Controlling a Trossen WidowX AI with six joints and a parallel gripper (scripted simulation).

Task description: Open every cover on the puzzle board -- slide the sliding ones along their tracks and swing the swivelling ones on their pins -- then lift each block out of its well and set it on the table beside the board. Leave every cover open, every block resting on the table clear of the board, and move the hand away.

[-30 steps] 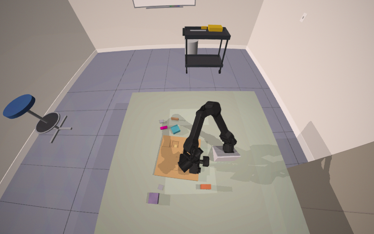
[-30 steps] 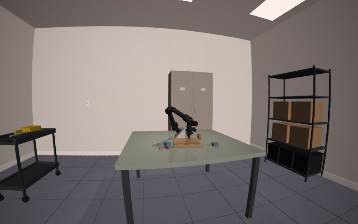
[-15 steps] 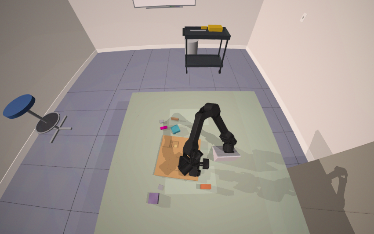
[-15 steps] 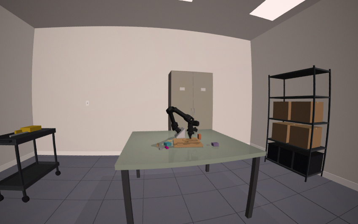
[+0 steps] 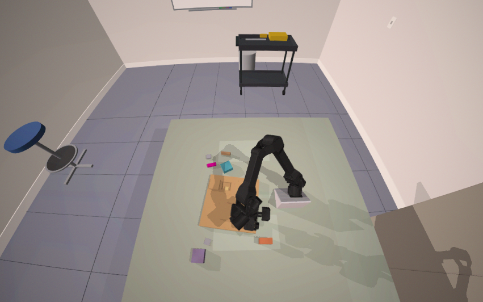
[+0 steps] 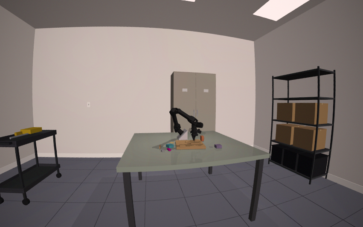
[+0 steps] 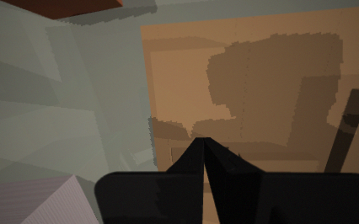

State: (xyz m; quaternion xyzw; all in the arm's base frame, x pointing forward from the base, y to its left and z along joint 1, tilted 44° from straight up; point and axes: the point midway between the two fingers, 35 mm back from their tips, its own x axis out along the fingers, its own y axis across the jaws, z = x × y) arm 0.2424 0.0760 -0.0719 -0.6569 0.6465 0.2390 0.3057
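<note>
Right now my gripper tip is 12 cm to the right of the orange block and 8 cm past it. Round my gripper tip: purple block (24 cm ahead, 20 cm to the left, 1 cm below); magenta bar (30 cm to the right, 24 cm ahead, 2 cm below); teal block (29 cm to the right, 15 cm ahead, 1 cm below).
</note>
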